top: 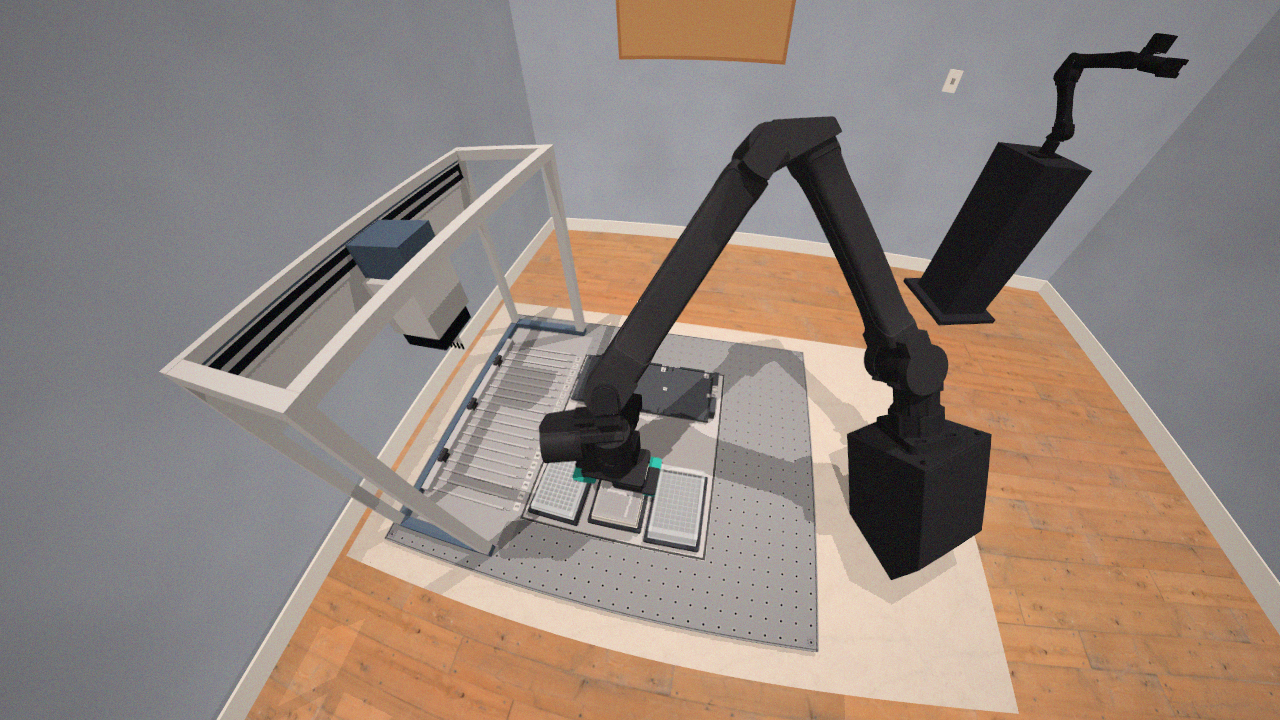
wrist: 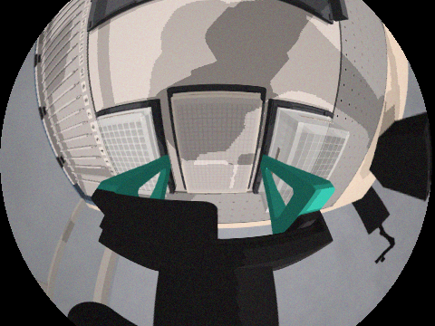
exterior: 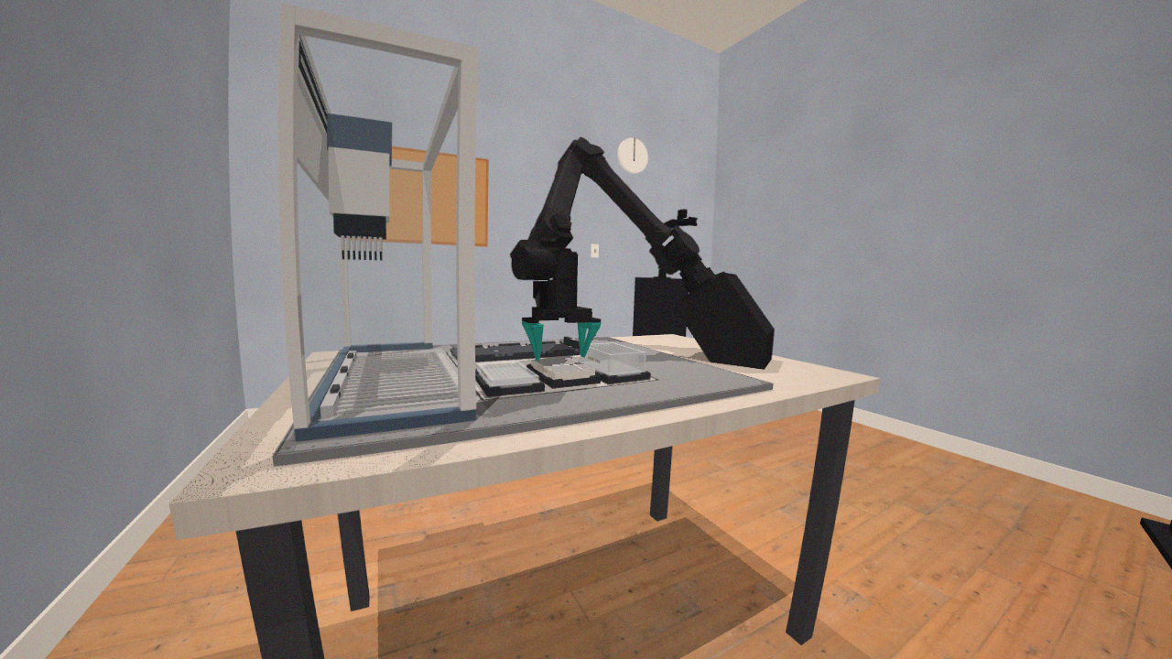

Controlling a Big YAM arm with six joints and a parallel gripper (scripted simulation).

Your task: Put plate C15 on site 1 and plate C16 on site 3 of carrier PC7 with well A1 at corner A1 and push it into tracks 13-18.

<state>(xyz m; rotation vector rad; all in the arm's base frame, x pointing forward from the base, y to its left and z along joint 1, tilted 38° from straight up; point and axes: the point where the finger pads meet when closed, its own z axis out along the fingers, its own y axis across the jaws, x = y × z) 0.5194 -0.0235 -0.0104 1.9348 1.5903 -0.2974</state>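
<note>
Right now the nest S2 is 40 mm below my hand. From my hand the other things lie so: dark plate carrier PC7 (250 mm to the right, 60 mm behind, 30 mm below); 96-well plate C15 (110 mm ahead, 30 mm below, 20 mm to the right); nest S3 (110 mm ahead, 40 mm below, 20 mm to the right).
</note>
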